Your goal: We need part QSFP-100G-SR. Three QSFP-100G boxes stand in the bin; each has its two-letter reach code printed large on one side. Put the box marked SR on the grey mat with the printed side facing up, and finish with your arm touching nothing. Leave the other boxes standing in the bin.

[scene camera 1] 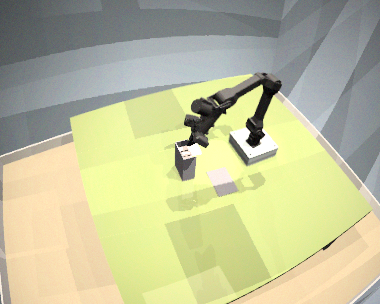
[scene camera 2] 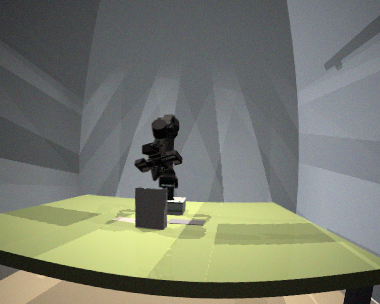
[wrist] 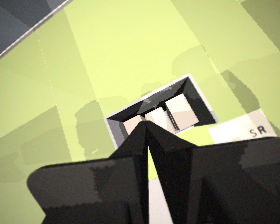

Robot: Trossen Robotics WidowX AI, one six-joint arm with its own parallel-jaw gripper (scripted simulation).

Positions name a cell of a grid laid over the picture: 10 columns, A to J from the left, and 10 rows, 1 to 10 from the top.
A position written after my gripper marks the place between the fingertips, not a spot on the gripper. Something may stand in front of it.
Note:
My gripper (scene camera 2: E6) is shut, with nothing in its grasp. Further things: a white card (wrist: I6).
My gripper is seen too in the wrist view (wrist: F6).

